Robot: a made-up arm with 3 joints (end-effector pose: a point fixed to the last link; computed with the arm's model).
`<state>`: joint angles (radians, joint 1 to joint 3).
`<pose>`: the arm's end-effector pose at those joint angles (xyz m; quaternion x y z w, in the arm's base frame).
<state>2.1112 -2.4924 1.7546</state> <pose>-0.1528 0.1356 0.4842 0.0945 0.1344 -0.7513 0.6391</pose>
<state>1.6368 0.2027 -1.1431</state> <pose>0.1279 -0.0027 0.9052 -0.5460 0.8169 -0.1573 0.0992</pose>
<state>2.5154 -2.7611 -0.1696</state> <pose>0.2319 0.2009 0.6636 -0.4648 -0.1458 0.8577 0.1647</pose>
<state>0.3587 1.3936 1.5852</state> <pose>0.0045 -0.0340 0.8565 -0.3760 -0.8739 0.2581 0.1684</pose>
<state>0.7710 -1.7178 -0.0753</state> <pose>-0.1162 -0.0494 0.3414 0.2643 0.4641 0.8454 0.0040</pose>
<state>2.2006 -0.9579 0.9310</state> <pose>0.0685 -0.1060 0.4186 -0.0278 0.5377 0.8390 0.0789</pose>
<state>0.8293 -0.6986 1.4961</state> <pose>-0.2541 -0.0727 0.6257 -0.6874 -0.3683 -0.5372 0.3213</pose>
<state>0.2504 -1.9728 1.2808</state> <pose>-0.2470 0.1405 0.6979 -0.7065 0.2096 -0.6151 0.2804</pose>
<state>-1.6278 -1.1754 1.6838</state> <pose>0.1543 0.0125 0.7870 -0.8028 0.3313 0.4483 0.2116</pose>
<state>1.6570 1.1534 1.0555</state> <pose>-0.1595 -0.0977 0.8150 0.3129 0.9124 -0.0215 0.2628</pose>
